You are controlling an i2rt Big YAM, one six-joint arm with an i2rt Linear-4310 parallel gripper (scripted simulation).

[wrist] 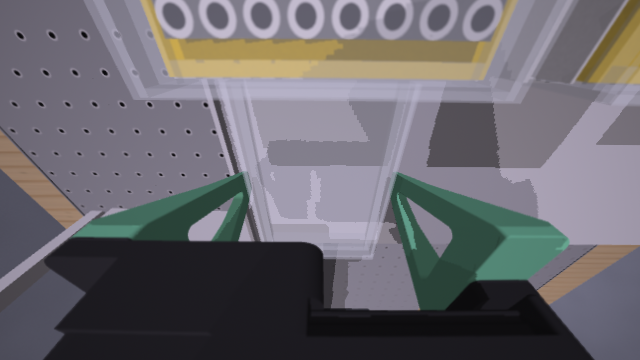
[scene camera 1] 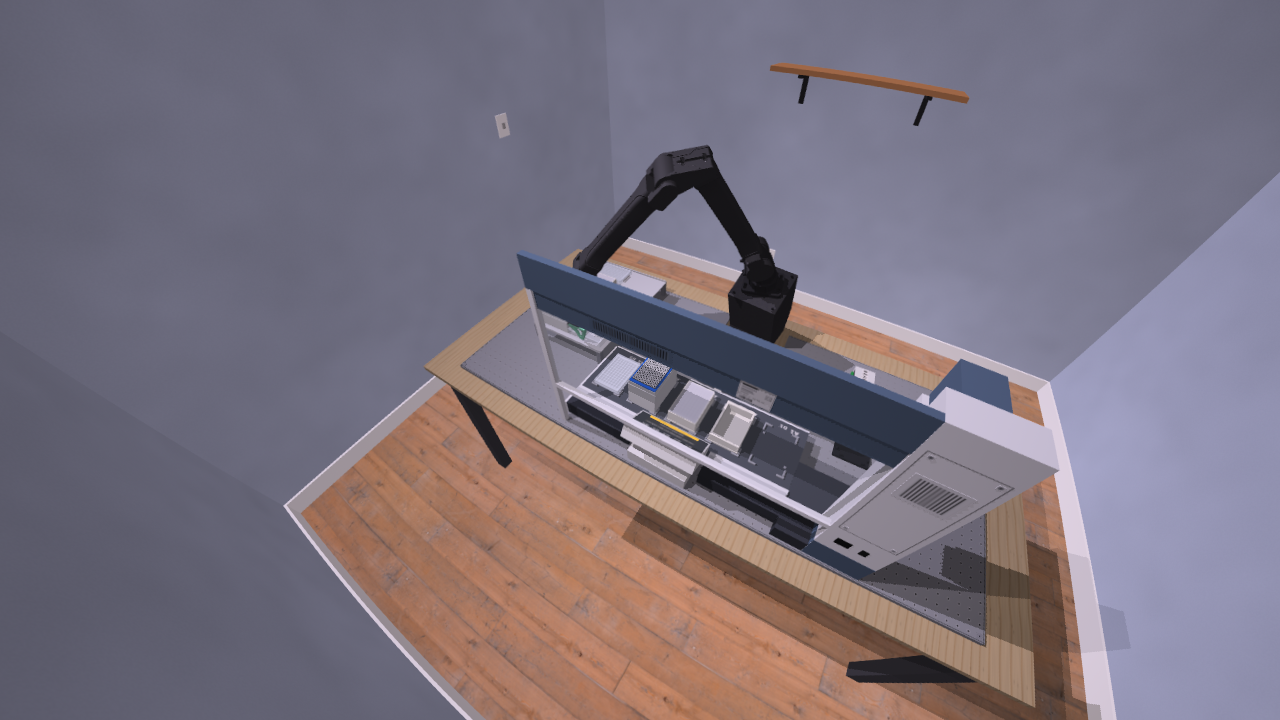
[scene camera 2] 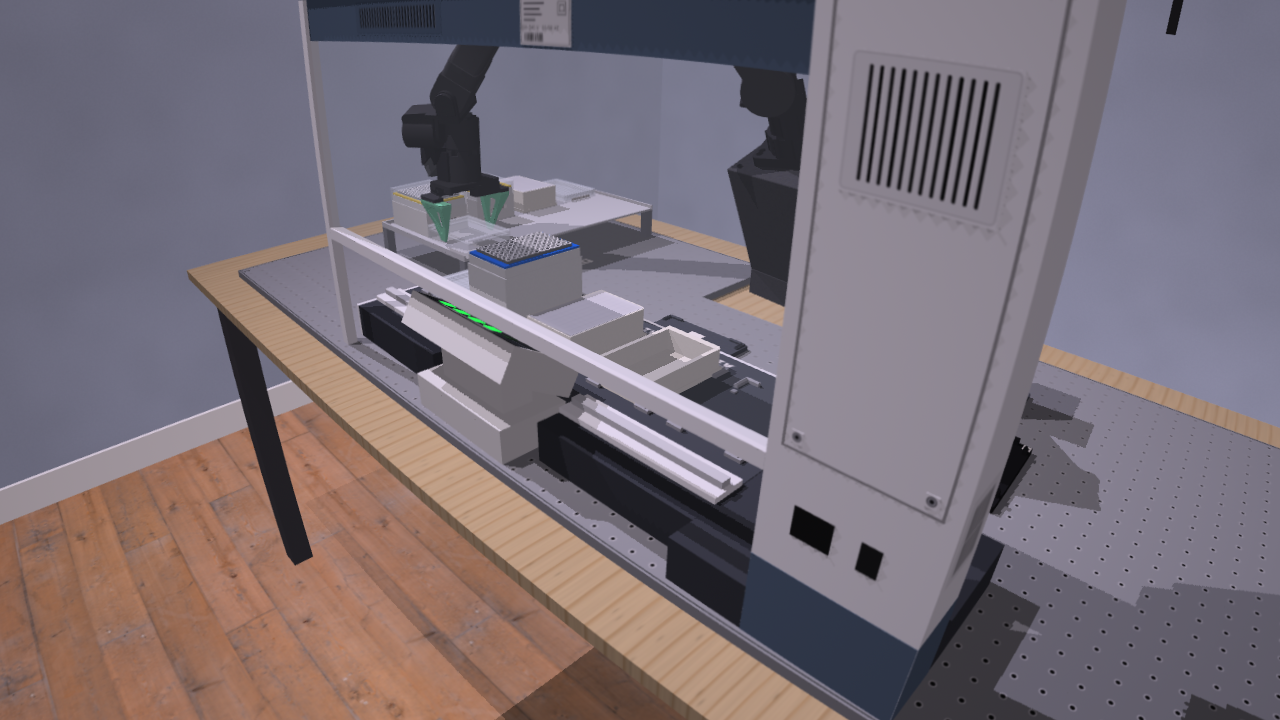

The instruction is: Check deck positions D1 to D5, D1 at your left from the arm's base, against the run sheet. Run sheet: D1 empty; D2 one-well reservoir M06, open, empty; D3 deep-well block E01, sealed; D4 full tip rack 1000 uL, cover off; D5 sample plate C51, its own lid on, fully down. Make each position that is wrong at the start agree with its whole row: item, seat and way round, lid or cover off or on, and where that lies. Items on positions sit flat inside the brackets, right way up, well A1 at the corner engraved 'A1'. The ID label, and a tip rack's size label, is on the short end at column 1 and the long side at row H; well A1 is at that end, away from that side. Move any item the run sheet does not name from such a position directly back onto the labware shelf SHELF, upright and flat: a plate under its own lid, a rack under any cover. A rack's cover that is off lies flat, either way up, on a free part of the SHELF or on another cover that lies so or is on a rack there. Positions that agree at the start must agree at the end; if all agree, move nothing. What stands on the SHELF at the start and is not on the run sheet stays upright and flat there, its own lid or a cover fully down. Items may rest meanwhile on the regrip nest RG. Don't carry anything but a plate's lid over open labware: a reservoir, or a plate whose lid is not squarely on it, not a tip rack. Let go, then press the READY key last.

I see my gripper [wrist: 320, 179] and a labware shelf [wrist: 561, 159].
